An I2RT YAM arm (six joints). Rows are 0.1 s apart.
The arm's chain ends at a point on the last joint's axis. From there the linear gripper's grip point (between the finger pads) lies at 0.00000 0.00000 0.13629 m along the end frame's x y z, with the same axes.
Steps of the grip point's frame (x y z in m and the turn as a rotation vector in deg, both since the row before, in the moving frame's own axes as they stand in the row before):
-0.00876, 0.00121, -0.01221, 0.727, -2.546, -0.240
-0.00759, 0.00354, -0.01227, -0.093, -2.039, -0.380
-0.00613, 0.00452, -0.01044, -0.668, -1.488, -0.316
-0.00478, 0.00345, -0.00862, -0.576, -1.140, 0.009
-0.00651, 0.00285, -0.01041, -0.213, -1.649, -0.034
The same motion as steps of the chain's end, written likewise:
-0.00270, 0.00293, -0.01206, 0.727, -2.546, -0.240
-0.00274, 0.00330, -0.01218, -0.093, -2.039, -0.380
-0.00260, 0.00292, -0.01038, -0.668, -1.488, -0.316
-0.00207, 0.00208, -0.00859, -0.576, -1.140, 0.009
-0.00259, 0.00234, -0.01035, -0.213, -1.649, -0.034

